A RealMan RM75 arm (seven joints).
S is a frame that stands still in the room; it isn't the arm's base.
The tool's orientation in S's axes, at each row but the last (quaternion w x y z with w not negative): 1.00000 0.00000 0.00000 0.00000; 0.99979 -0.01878 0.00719 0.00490; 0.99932 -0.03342 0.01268 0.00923; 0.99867 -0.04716 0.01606 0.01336; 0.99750 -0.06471 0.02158 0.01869; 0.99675 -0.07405 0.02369 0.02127; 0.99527 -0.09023 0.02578 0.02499
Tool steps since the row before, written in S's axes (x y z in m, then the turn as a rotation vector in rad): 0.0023 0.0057 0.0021 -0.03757 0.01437 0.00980; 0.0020 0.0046 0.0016 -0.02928 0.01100 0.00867; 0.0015 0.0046 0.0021 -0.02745 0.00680 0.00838; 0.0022 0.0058 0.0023 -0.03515 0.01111 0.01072; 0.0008 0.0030 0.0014 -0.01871 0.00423 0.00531; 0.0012 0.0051 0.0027 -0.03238 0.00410 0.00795; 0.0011 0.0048 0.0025 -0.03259 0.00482 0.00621
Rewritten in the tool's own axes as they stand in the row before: 0.0023 0.0057 0.0021 -0.03757 0.01437 0.00980; 0.0020 0.0045 0.0018 -0.02930 0.01096 0.00866; 0.0015 0.0044 0.0024 -0.02753 0.00676 0.00814; 0.0023 0.0055 0.0029 -0.03520 0.01104 0.01063; 0.0008 0.0028 0.0018 -0.01878 0.00426 0.00505; 0.0013 0.0046 0.0035 -0.03256 0.00437 0.00704; 0.0012 0.0042 0.0034 -0.03264 0.00540 0.00545
